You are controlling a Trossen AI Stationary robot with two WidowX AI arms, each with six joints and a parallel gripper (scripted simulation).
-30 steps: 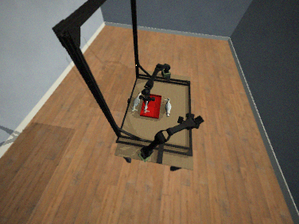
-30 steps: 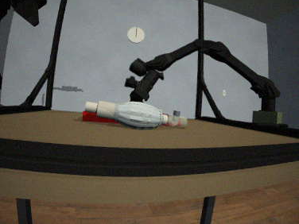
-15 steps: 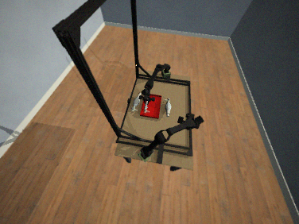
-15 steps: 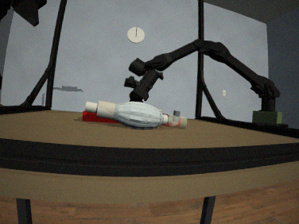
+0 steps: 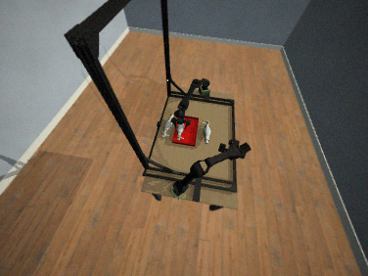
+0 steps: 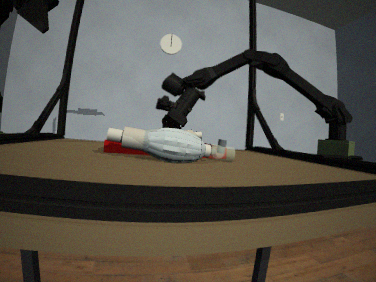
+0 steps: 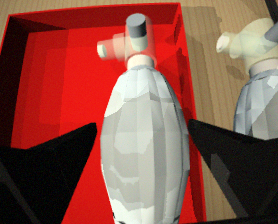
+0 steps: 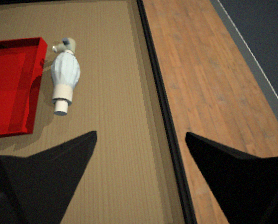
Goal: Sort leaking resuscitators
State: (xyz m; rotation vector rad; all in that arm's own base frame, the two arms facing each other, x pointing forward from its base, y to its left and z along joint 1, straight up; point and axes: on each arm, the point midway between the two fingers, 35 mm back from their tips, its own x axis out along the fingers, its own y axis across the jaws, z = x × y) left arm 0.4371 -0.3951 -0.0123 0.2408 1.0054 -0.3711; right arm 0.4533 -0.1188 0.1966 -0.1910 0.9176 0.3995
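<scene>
My left hand is 6 cm short of the red tray and 5 cm above it.
</scene>
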